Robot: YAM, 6 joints.
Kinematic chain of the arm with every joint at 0, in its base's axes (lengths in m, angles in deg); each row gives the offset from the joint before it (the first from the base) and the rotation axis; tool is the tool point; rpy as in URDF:
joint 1: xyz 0 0 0.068 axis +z
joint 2: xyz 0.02 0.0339 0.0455 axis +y
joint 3: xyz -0.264 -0.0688 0 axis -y
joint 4: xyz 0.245 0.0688 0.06 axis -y
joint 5: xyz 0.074 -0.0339 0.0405 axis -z
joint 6: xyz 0.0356 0 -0.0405 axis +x
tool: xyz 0 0 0 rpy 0 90 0
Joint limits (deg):
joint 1: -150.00..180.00
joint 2: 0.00..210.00
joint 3: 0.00..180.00
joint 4: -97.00..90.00
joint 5: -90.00..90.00
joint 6: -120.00..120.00
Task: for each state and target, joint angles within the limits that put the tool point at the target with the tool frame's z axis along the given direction. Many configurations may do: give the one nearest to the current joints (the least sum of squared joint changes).
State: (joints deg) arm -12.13 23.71 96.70 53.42 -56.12 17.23
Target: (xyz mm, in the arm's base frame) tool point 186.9 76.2 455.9 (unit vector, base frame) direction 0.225 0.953 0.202
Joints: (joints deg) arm 13.29 57.45 62.59 19.62 -61.15 17.23
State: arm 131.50 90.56 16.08 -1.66 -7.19 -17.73
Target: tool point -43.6 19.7 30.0 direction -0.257 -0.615 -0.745
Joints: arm 129.63 97.23 0.12 -15.47 -36.18 -17.73
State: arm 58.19 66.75 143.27 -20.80 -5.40 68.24
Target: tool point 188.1 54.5 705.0 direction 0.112 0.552 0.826
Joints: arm 10.72 100.18 152.51 23.24 -31.44 68.24
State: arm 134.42 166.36 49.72 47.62 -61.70 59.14
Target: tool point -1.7 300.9 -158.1 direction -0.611 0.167 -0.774
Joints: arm 86.11 162.15 61.24 20.10 -38.38 59.14
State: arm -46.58 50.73 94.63 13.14 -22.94 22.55
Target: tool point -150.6 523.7 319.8 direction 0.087 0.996 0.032
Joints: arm -72.53 10.11 138.08 50.05 -22.45 22.55
